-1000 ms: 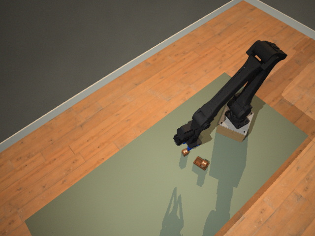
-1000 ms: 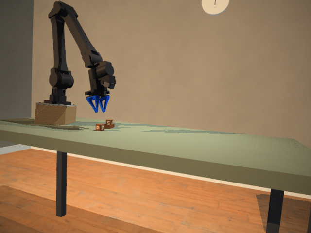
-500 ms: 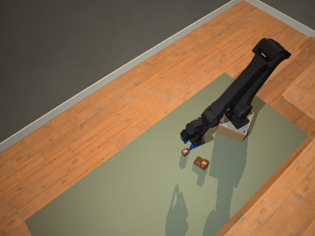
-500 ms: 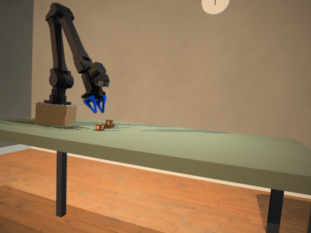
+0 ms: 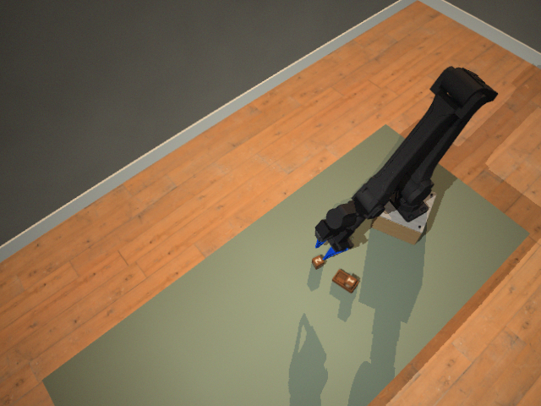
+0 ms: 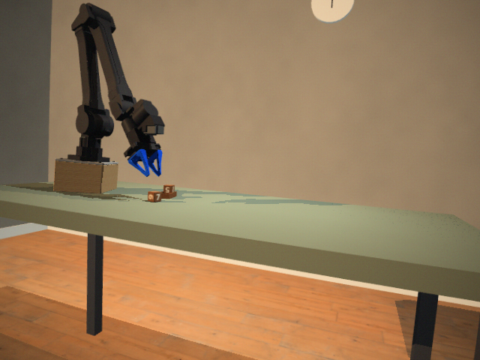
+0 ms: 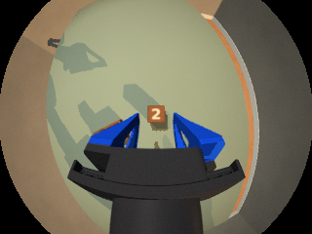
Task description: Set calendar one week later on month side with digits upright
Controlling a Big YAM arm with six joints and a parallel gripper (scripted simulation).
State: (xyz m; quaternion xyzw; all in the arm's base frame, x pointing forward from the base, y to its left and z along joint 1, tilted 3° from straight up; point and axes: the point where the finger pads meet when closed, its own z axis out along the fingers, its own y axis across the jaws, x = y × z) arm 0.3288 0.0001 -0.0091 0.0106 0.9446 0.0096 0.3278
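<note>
My gripper is now 70 mm above the brown digit cube and 10 mm short of it. From my hand the other things lie so: brown tray: 100 mm to the left, 80 mm below, 30 mm behind.
</note>
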